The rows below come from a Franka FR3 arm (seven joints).
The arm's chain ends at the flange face. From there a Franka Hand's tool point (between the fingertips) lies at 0.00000 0.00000 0.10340 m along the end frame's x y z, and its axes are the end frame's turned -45 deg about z.
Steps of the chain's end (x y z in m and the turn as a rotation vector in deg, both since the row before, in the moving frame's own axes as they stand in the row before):
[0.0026, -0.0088, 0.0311, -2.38, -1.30, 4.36]
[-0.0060, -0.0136, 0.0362, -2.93, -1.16, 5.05]
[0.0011, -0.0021, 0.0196, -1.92, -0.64, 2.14]
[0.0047, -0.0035, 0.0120, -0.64, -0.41, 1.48]
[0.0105, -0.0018, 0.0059, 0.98, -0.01, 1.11]
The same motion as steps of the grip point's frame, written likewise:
[0.0033, -0.0032, 0.0310, -0.76, -2.60, 4.36]
[0.0001, -0.0118, 0.0360, -1.25, -2.89, 5.05]
[-0.0010, 0.0009, 0.0195, -0.91, -1.81, 2.14]
[0.0045, 0.0011, 0.0120, -0.16, -0.74, 1.48]
[0.0099, 0.0049, 0.0059, 0.70, 0.69, 1.11]

